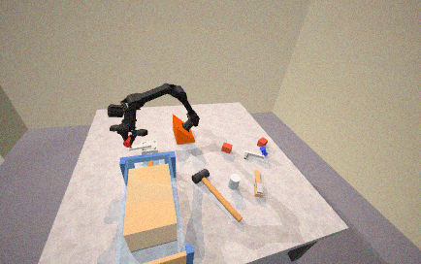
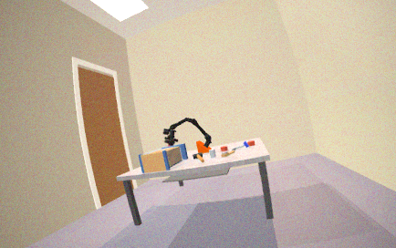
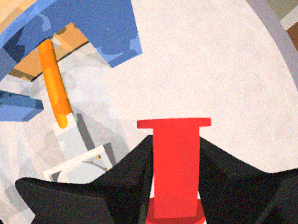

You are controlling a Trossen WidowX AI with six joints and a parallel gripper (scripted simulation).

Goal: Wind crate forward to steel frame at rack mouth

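The red-handled winch handle lies 4 cm to the left of my gripper tip, 3 cm below it and 2 cm behind it. Also, from my gripper tip: red grip 1 cm to the left, 1 cm behind; then frame 13 cm ahead, 11 cm to the left, 2 cm below; then grey hand winch 10 cm to the left, 10 cm below, 4 cm behind.
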